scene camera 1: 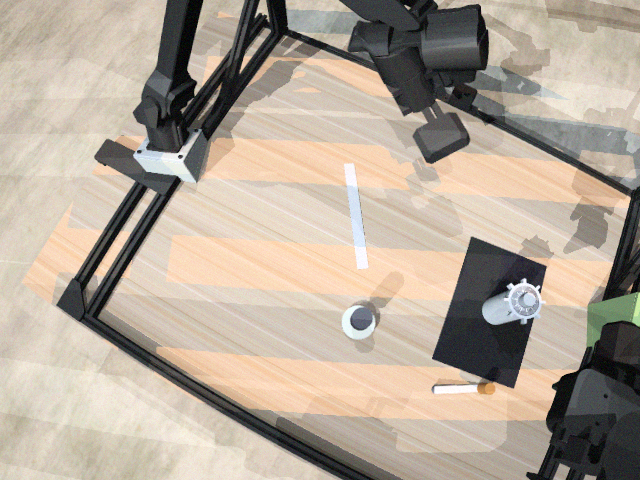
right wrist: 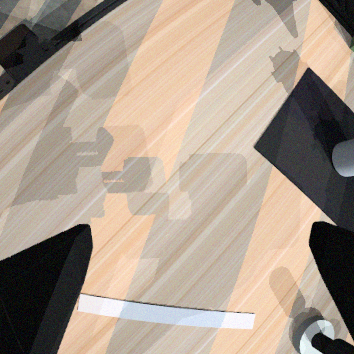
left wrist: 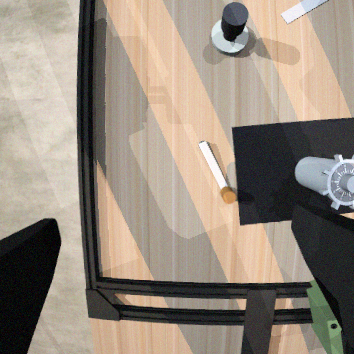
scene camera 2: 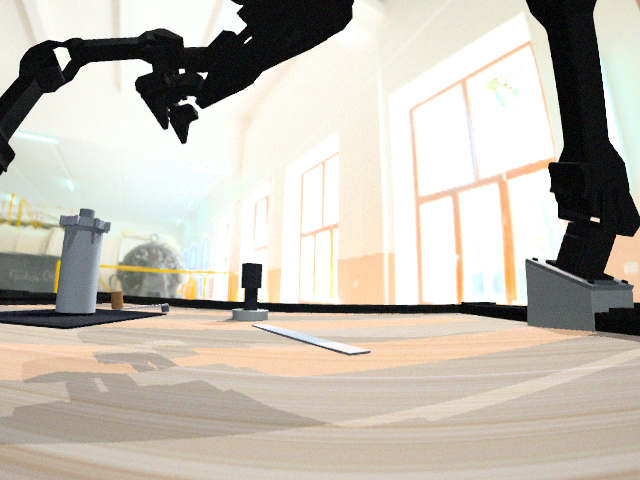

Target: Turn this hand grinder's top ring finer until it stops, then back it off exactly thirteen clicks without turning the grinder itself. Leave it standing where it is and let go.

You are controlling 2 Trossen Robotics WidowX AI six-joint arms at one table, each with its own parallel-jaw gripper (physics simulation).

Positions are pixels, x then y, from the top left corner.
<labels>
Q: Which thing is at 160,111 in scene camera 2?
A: The left gripper.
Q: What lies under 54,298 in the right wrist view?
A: The right gripper.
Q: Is the right gripper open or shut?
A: Open.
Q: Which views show the left gripper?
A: Scene camera 1, the left wrist view and scene camera 2 only.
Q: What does the flat strip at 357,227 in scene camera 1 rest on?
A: The table.
</labels>
